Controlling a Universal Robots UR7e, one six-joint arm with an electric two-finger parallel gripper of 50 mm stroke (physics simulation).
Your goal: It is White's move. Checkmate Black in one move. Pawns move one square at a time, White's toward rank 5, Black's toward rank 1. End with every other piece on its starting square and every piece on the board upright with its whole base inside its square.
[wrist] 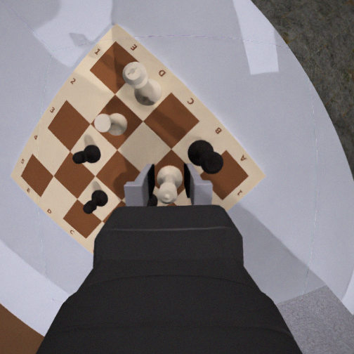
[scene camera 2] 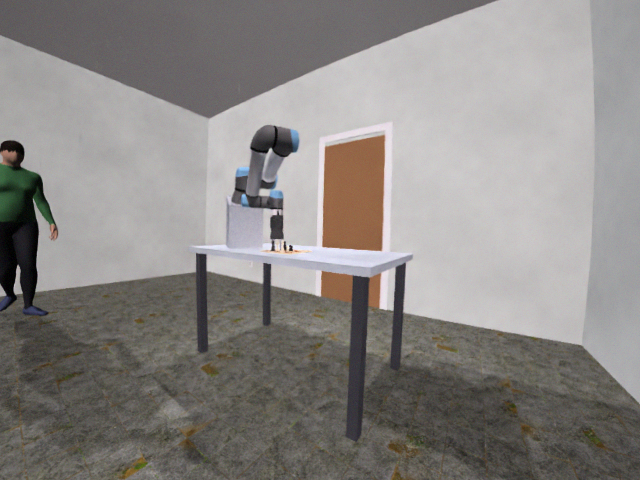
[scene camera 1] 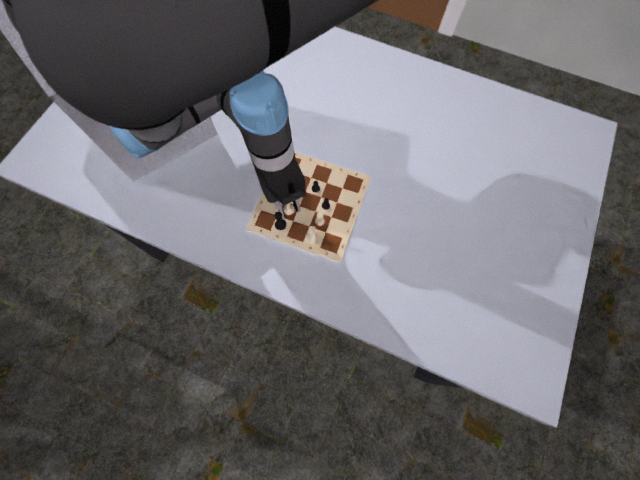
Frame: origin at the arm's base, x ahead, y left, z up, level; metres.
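Seen in the pictures: gripper, fingertip midpoint: (scene camera 2: 277, 250) (scene camera 1: 289, 211).
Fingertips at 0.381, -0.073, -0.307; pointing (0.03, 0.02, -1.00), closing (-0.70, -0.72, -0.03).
A point is followed by its place in that frame, as x, y, z.
My gripper (scene camera 1: 288, 207) @[0.382, -0.073, -0.307] (scene camera 2: 277, 244) @[0.382, -0.073, -0.307] (wrist: 169, 173) is partly open, its fingers down around a white round-headed piece (wrist: 169, 175) that stands upright on B2, with small gaps on both sides. A tall white piece (scene camera 1: 312, 236) @[0.453, -0.119, -0.284] (wrist: 148, 93) stands on D1. A flat-topped white piece (scene camera 1: 320, 220) @[0.455, -0.075, -0.295] (wrist: 118, 124) stands on D2. A large black piece (scene camera 1: 280, 223) @[0.378, -0.114, -0.288] (wrist: 200, 151) is on B1, close to the right finger in the wrist view. Small black pieces stand on D3 (scene camera 1: 325, 204) @[0.452, -0.035, -0.297] (wrist: 92, 153) and C4 (scene camera 1: 315, 187) @[0.417, -0.003, -0.297] (wrist: 99, 198). Part of something black shows behind the left finger, its square hidden.
The chessboard (scene camera 1: 266, 233) @[0.354, -0.139, -0.310] (wrist: 114, 31) lies on the white table (scene camera 1: 465, 129) @[0.704, 0.285, -0.316] (scene camera 2: 330, 255) @[0.705, -0.032, -0.316]. My gripper body hides the board's lower part in the wrist view. A person in green (scene camera 2: 18, 191) stands at the far left, well away from the table.
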